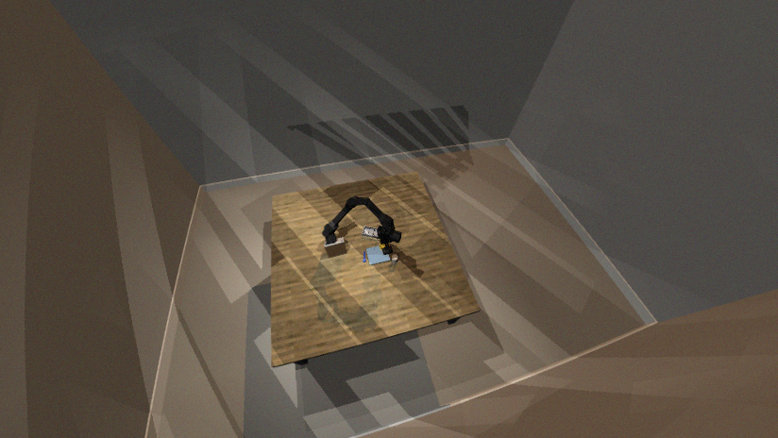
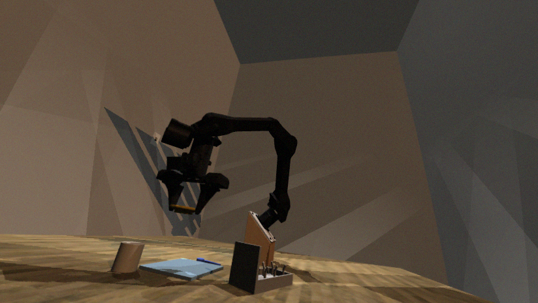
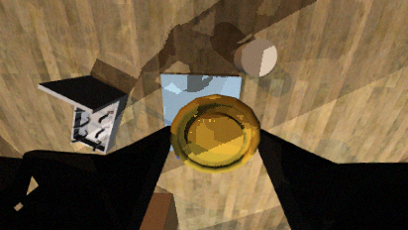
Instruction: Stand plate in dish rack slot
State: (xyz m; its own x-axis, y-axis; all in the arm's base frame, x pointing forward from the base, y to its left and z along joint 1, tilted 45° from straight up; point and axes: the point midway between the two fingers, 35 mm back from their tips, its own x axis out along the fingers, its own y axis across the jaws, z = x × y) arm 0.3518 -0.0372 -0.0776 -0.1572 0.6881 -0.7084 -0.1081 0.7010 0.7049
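Right now my gripper tip is 20 cm to the right of the dish rack, 10 cm above it and 7 cm past it. The rest, counted from my gripper tip: yellow plate 1 cm above; light blue mat 12 cm below, 4 cm behind, 1 cm to the left; cup 10 cm below, 7 cm ahead, 5 cm to the right.
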